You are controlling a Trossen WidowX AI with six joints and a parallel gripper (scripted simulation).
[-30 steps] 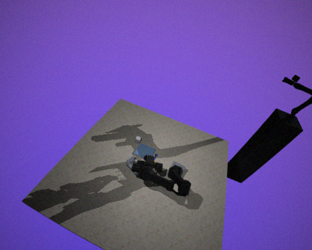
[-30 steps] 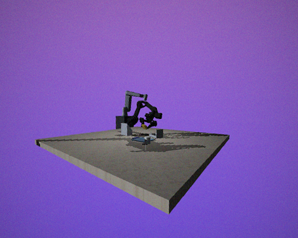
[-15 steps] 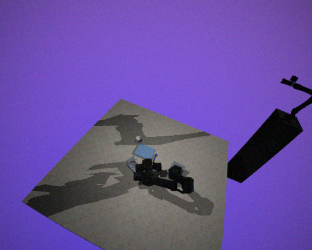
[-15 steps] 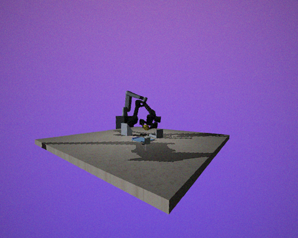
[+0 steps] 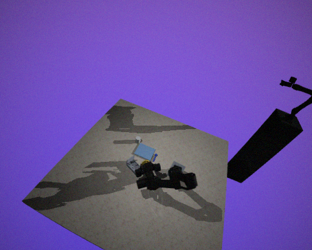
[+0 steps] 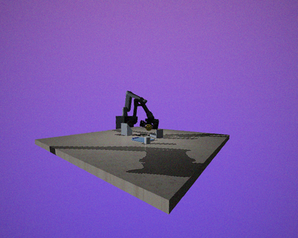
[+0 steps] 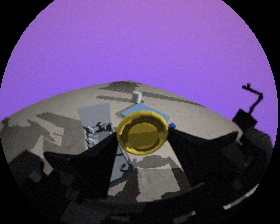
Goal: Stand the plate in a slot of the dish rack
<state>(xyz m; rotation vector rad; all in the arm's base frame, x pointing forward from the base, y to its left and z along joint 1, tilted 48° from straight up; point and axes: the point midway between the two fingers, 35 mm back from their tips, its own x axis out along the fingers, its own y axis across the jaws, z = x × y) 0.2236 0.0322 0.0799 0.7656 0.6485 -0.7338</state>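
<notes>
Right now my gripper tip is 6 cm short of the grey dish rack, 6 cm above it and 4 cm to the right of it. The rest, counted from my gripper tip: blue spoon (14 cm to the right, 8 cm below, 4 cm behind); then yellow plate (1 cm to the left); then light blue mat (15 cm to the right, 8 cm below, 6 cm ahead).
</notes>
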